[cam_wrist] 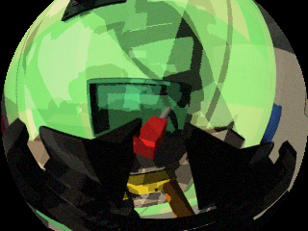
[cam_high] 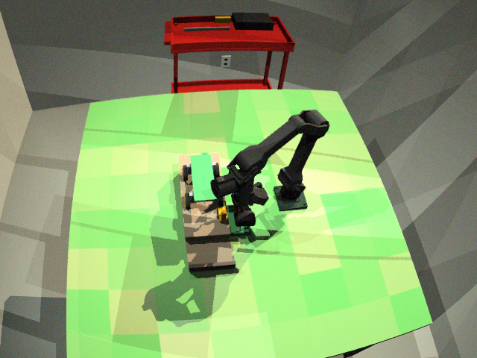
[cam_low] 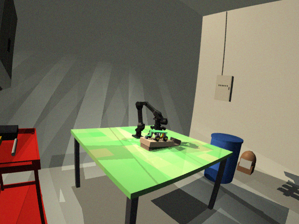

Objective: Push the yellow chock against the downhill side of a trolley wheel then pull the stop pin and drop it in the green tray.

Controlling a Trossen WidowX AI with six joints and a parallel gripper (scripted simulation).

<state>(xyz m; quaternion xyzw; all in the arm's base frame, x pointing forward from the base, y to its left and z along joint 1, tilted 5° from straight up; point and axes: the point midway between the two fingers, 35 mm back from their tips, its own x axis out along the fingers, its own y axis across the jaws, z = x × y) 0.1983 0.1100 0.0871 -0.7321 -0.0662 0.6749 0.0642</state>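
Now: the red-headed stop pin right at my gripper tip. From my gripper tip the other things lie so: green tray (60 mm below, 20 mm to the right); yellow chock (60 mm ahead, 30 mm above, 10 mm to the right); brown ramp (120 mm ahead, 100 mm to the right).
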